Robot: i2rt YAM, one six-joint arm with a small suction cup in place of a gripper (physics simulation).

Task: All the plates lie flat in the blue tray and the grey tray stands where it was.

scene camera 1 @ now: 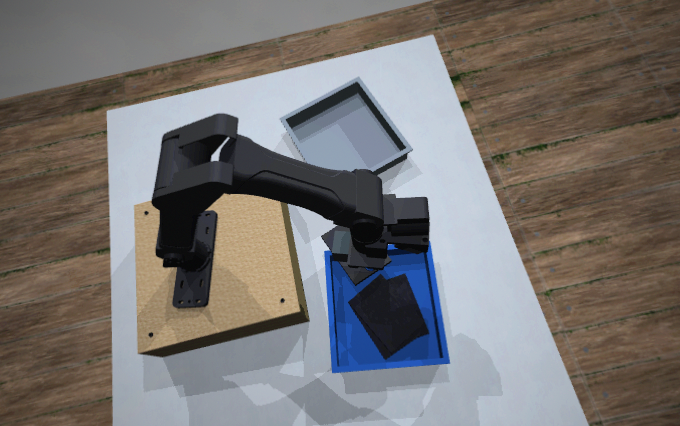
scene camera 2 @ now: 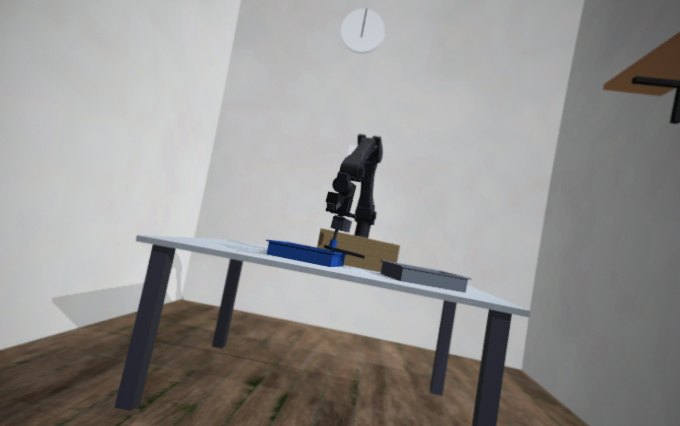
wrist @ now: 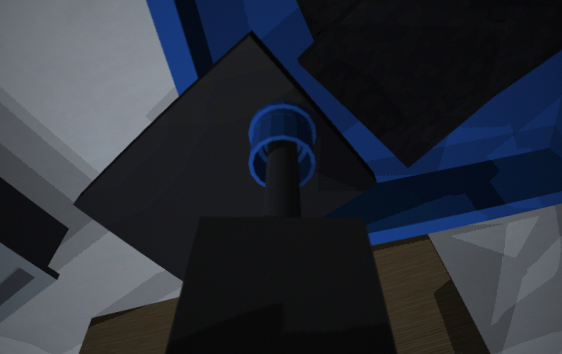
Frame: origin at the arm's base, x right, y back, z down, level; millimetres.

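Seen in the pictures: end effector, tool point: [scene camera 2: 331, 250] [wrist: 282, 121]; arm's base, origin of the base link: [scene camera 1: 197, 258] [scene camera 2: 360, 240].
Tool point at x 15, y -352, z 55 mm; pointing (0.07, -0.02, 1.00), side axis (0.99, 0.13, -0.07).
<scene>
Pixels of each thing's middle, then the offset from my tool point to it. Level surfaces: height alone.
- dark square plate, body centre: [wrist: 216, 189] [scene camera 1: 355, 248] [scene camera 2: 343, 251] dy +31, dx -38, dz -2 mm
- blue tray, body centre: [wrist: 423, 40] [scene camera 1: 383, 305] [scene camera 2: 308, 253] dy -21, dx +78, dz +28 mm
- grey tray, body centre: [scene camera 1: 345, 138] [scene camera 2: 422, 275] dy +50, dx -327, dz +28 mm
- white table, its level: dz +53 mm
My suction gripper [scene camera 1: 370, 268] [scene camera 2: 333, 244] [wrist: 282, 145], a blue cup on a dark rod, is shut on a dark square plate [scene camera 1: 357, 275] [scene camera 2: 351, 252] [wrist: 200, 150]. The held plate is roughly level above one corner of the blue tray [scene camera 1: 391, 367] [scene camera 2: 301, 253] [wrist: 465, 219], partly over its inside and partly outside its rim. Two dark plates [scene camera 1: 386, 316] [wrist: 410, 90] lie overlapping in the blue tray, turned differently. The grey tray [scene camera 1: 366, 125] [scene camera 2: 434, 279] stands apart on the table; the arm hides part of it in the first scene view.
A wooden block [scene camera 1: 250, 260] [scene camera 2: 371, 258] [wrist: 410, 270] under the arm's base stands beside the blue tray. The arm's forearm [scene camera 1: 296, 185] spans between the two trays and passes over the grey tray's near corner. The white table [scene camera 1: 240, 110] carries everything.
</scene>
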